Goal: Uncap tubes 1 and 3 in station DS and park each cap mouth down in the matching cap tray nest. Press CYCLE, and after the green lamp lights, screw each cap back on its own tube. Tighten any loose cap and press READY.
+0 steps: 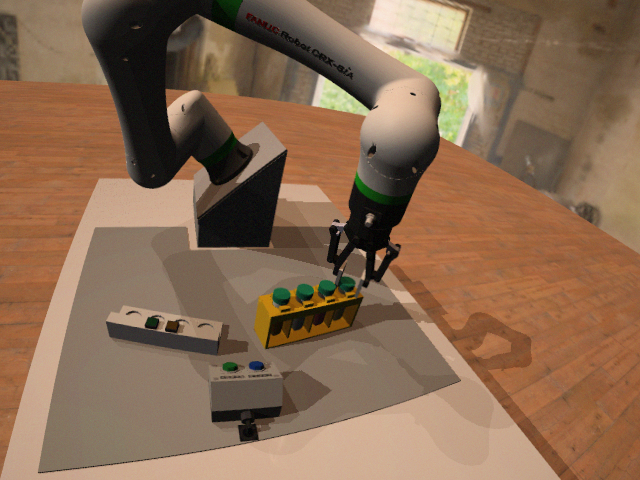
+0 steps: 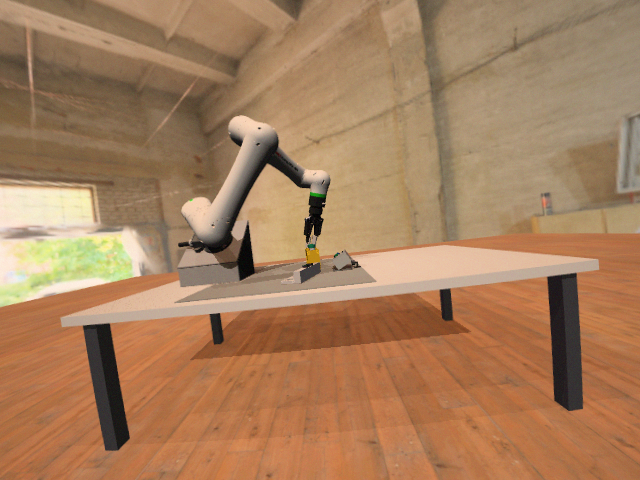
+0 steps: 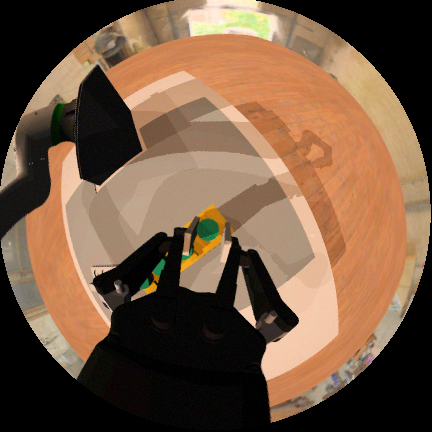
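Where they show: gripper, fingertip midpoint: (image 1: 347, 288) (image 3: 210, 227); arm's base, origin of the base link: (image 1: 232, 166) (image 3: 80, 119).
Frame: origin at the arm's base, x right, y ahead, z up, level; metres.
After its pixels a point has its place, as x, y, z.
Observation:
A yellow rack (image 1: 262, 330) {0.006, 0.481, -0.156} (image 2: 312, 256) {0.007, 0.469, -0.125} (image 3: 214, 211) {-0.204, 0.428, -0.095} holds several upright tubes in a row, each with a green cap on top. The cap at the right end (image 1: 347, 283) {-0.175, 0.455, -0.069} (image 3: 208, 229) {-0.181, 0.450, -0.069} lies between the two fingers of my gripper (image 1: 348, 289) {-0.184, 0.448, -0.089} (image 3: 210, 227) {-0.184, 0.448, -0.089}. The fingers stand partly open, low on either side of this cap, with a small gap on the right. The other caps (image 1: 281, 296) {-0.021, 0.478, -0.069} (image 1: 305, 291) {-0.074, 0.469, -0.069} (image 1: 326, 287) {-0.122, 0.462, -0.069} sit on their tubes. The white cap tray (image 1: 165, 338) {0.197, 0.474, -0.163} (image 2: 308, 272) {0.236, 0.462, -0.165} shows its nests with no caps in them. Tube numbers are not readable.
A grey box (image 1: 246, 394) {0.079, 0.638, -0.129} with a green button (image 1: 230, 366) {0.095, 0.587, -0.117} and a blue button (image 1: 256, 365) {0.051, 0.591, -0.119} stands in front of the rack. A dark green lamp (image 1: 151, 322) {0.221, 0.456, -0.137} and a dark amber lamp (image 1: 172, 326) {0.182, 0.469, -0.137} look unlit on the tray. The robot's pedestal (image 1: 237, 222) {-0.007, 0.129, -0.112} stands behind.

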